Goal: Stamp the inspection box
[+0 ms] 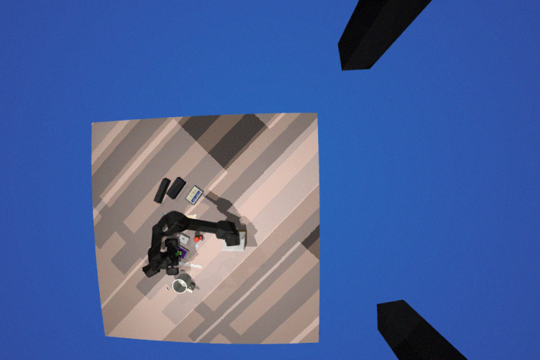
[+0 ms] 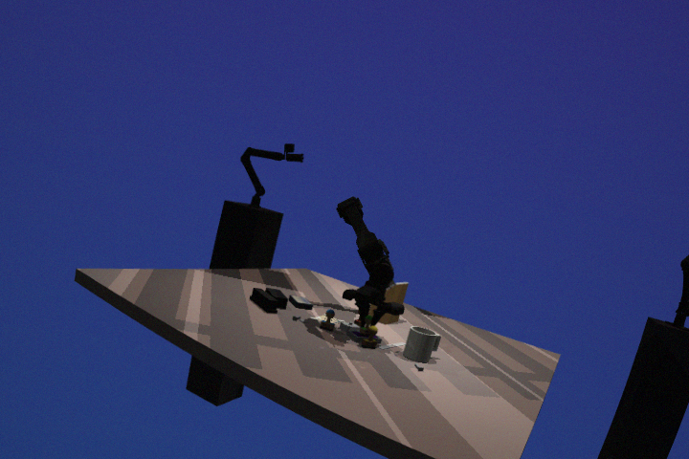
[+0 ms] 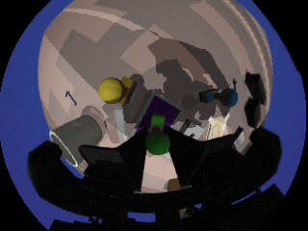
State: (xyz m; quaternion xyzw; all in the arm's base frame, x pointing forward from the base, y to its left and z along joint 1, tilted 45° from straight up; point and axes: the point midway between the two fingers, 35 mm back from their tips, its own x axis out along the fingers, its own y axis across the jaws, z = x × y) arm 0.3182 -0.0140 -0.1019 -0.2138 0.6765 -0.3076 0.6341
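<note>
My gripper tip is now right at the green-knobbed stamp. From my gripper tip the other things lie so: yellow-knobbed stamp 6 cm ahead, 4 cm to the left, 2 cm below; blue-knobbed stamp 11 cm to the right, 4 cm ahead, 2 cm below; purple ink pad 3 cm below.
</note>
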